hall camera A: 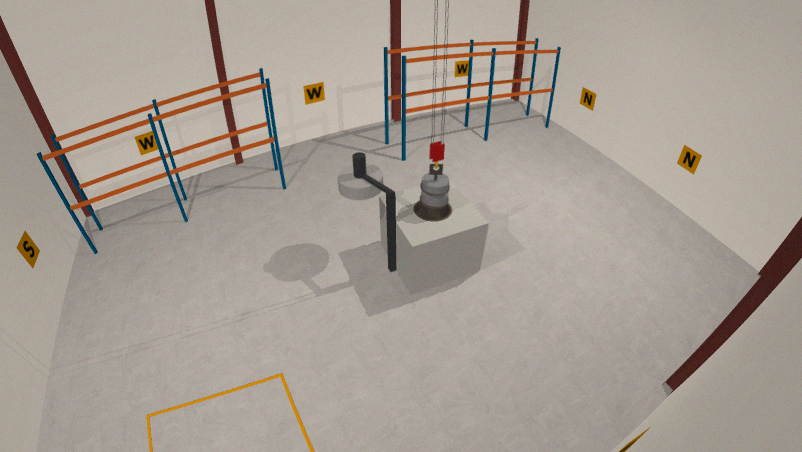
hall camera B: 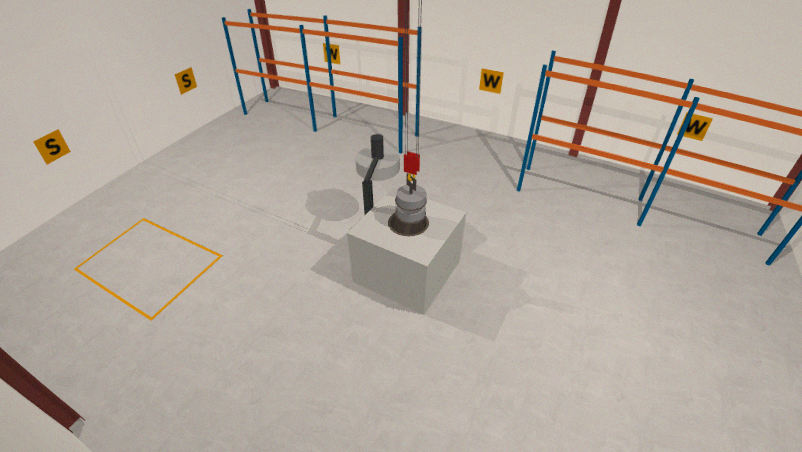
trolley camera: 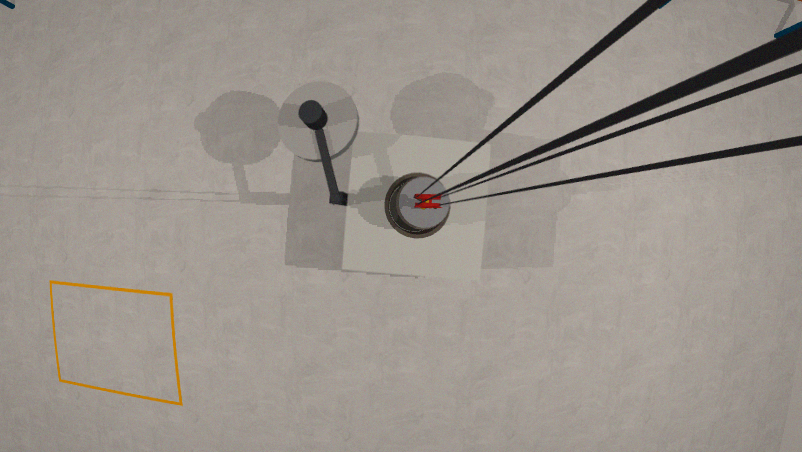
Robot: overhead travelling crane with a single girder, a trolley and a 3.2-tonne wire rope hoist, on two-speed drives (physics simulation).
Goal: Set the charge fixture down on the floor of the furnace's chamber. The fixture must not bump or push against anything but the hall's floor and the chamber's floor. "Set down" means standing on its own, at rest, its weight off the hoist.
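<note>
The charge fixture (hall camera A: 434, 193) (hall camera B: 411, 206) (trolley camera: 426, 218), a grey stepped cylinder, hangs upright from my hook (hall camera A: 436, 165) (hall camera B: 411, 177) (trolley camera: 427, 201) below the red hook block. The hook is in the fixture's top eye. The furnace (hall camera A: 449, 258) (hall camera B: 387, 266) (trolley camera: 415, 258) is a pale block with a dark round mouth in its top. In both hall views the fixture's lower end is inside the mouth, its upper part above the furnace top. Dark mouth shows around it; any gap at the far side is hidden. The chamber's floor and fixture's bottom are hidden.
A black post (hall camera A: 391, 230) (hall camera B: 367, 196) beside the furnace carries an arm with a round grey lid (hall camera A: 360, 189) (hall camera B: 377, 168) (trolley camera: 343, 112), off the mouth. Blue-orange racks (hall camera A: 167, 167) (hall camera B: 400, 95) stand along the W wall. A yellow outline (hall camera A: 214, 395) (hall camera B: 113, 293) (trolley camera: 110, 288) marks the hall floor.
</note>
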